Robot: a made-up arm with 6 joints.
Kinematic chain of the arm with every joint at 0, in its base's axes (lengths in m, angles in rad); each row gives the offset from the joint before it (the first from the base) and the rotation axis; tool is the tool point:
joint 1: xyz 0 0 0.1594 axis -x
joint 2: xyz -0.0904 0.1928 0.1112 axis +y
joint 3: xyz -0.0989 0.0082 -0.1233 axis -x
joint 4: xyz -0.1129 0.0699 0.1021 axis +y
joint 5: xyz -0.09 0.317 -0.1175 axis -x
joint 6: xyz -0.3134 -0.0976 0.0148 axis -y
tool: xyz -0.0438 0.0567 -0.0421
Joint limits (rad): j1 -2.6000..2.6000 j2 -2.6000..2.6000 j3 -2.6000..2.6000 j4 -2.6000..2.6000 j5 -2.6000..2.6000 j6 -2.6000..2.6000
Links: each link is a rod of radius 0.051 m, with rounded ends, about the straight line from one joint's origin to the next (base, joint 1, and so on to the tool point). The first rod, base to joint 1, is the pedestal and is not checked.
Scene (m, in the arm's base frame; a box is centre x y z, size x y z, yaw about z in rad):
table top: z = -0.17
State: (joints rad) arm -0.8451 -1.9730 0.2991 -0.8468 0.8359 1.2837
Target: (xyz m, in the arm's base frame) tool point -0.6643 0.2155 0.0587
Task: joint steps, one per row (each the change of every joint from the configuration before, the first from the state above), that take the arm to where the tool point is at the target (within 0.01 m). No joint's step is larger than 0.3 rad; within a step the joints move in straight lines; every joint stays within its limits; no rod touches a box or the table.
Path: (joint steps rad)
1: 0.0825 0.2090 -0.2710 0.2957 0.0374 -0.0111
2: 0.0825 0.2089 -0.2710 0.2958 0.0375 -0.0110
3: 0.0825 0.2090 -0.2710 0.2957 0.0374 -0.0111
4: 0.0825 0.2089 -0.2710 0.2957 0.0374 -0.0111
5: 0.0825 0.2090 -0.2709 0.2957 0.0375 -0.0110

